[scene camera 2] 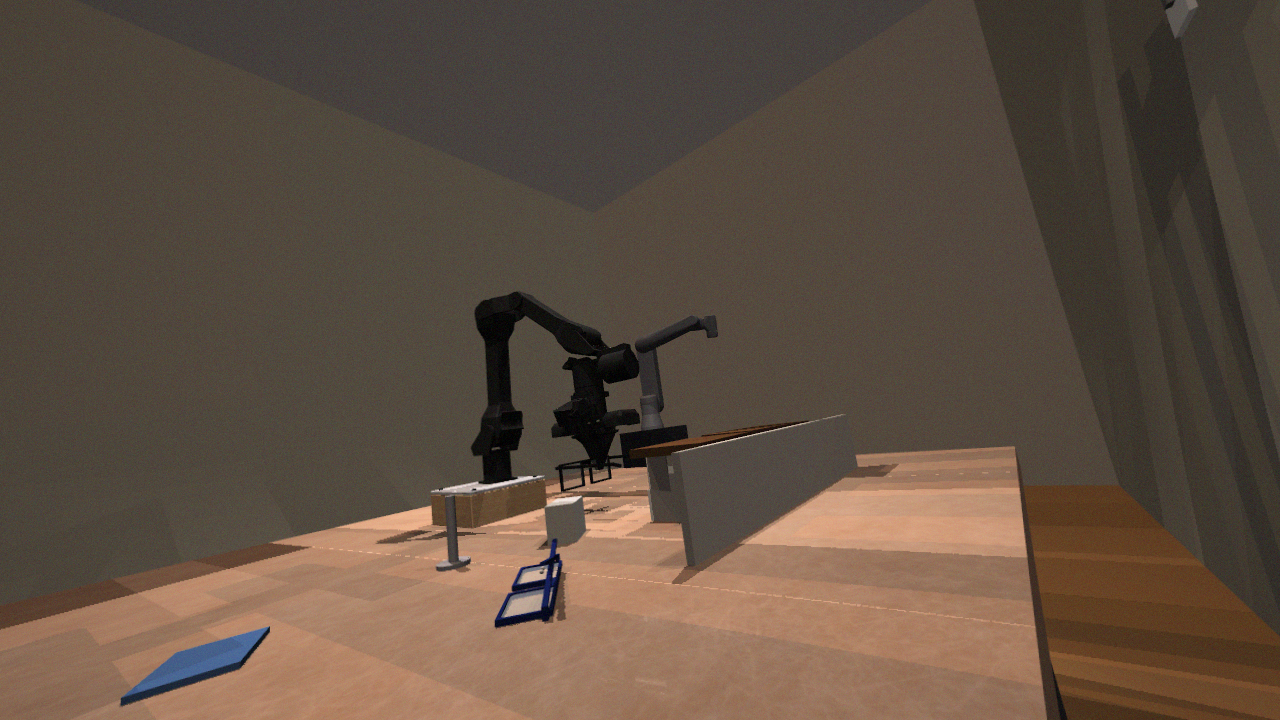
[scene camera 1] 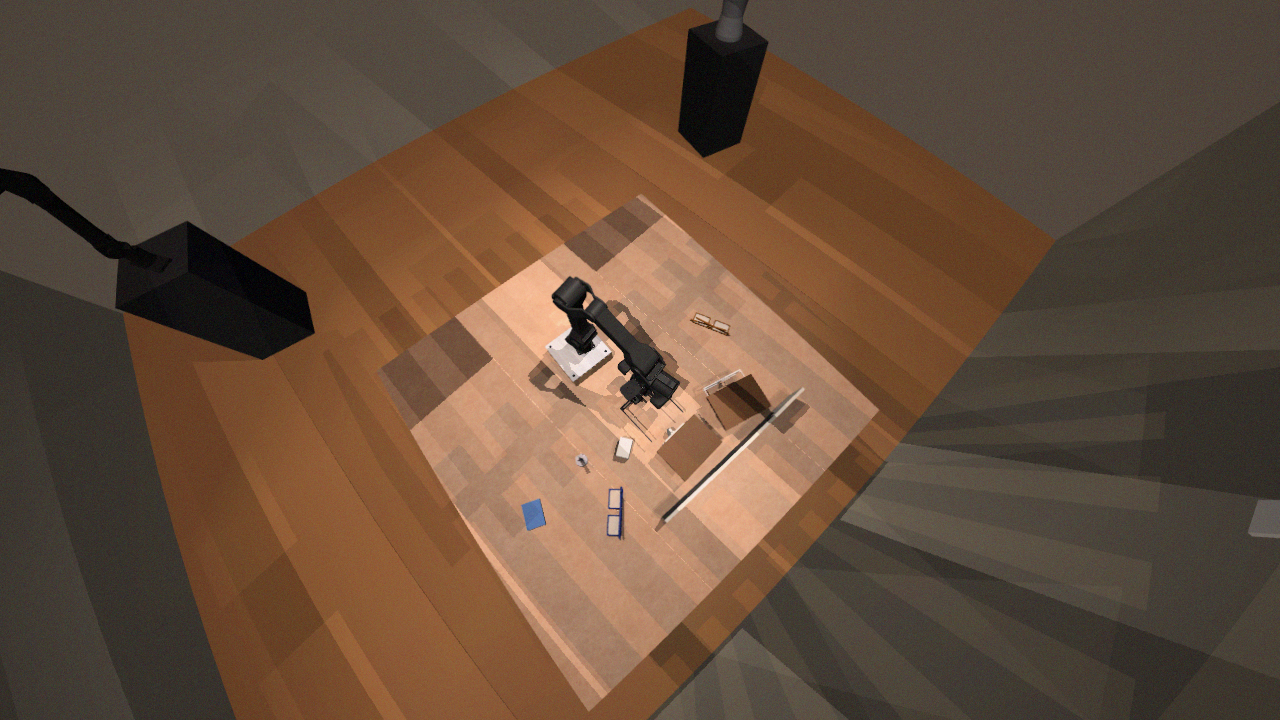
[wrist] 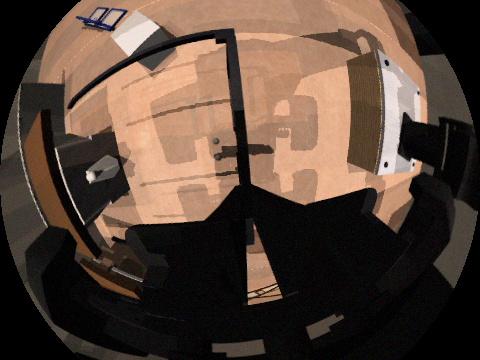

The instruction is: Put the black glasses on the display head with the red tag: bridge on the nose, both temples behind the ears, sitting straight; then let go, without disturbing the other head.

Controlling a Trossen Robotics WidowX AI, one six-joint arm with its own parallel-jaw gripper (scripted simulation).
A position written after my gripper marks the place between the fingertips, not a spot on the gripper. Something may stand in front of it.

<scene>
I see my gripper [scene camera 2: 599, 469], a white cube [scene camera 2: 565, 519], a long grey panel [scene camera 2: 725, 490] and a grey post [scene camera 2: 454, 560].
My gripper also shows in scene camera 1 [scene camera 1: 644, 388] and in the wrist view [wrist: 243, 190]. The long grey panel also shows in scene camera 1 [scene camera 1: 788, 400].
</scene>
